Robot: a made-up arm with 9 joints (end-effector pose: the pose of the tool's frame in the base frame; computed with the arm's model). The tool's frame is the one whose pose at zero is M. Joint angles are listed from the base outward.
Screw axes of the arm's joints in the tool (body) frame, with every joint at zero. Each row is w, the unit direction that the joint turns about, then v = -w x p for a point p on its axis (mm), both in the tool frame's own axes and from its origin. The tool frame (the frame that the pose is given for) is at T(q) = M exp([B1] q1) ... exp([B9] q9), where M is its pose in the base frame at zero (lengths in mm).
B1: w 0 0 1 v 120.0 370.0 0.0
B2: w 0 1 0 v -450.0 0.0 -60.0
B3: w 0 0 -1 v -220.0 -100.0 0.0
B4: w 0 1 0 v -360.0 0.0 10.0
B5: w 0 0 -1 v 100.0 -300.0 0.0
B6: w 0 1 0 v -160.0 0.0 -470.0
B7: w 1 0 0 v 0.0 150.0 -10.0
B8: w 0 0 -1 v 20.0 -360.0 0.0
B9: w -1 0 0 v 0.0 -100.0 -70.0
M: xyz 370.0 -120.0 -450.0 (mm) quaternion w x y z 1 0 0 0
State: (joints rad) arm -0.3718 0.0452 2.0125 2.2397 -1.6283 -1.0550 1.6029 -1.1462 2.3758
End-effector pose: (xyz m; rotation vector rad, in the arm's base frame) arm -0.4663 -0.0576 0.1144 -0.7859 0.5280 2.8654
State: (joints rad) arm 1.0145 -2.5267 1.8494 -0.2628 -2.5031 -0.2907 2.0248 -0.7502 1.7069
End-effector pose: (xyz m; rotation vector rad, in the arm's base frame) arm -0.2547 0.8367 0.0476 -0.9037 2.5605 -0.5750
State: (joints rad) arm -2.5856 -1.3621 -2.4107 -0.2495 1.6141 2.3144 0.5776 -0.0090 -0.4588
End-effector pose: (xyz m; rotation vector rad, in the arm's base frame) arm -0.6827 -0.4596 -0.4081 1.2539 0.2155 -2.8078
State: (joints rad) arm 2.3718 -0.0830 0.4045 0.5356 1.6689 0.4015 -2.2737 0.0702 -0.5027
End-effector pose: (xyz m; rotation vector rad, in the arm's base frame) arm 0.4095 0.0627 -0.2674 -2.2398 -0.0414 0.4634
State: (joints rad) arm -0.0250 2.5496 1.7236 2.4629 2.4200 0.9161 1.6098 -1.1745 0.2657
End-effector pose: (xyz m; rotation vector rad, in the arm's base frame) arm 1.0654 -0.0274 0.1780 1.9599 -0.8645 -0.2437
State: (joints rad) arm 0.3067 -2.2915 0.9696 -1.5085 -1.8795 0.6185 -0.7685 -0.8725 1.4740
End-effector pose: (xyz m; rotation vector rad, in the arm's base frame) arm 0.8325 -0.4187 0.4813 -2.4664 0.8543 -1.4904
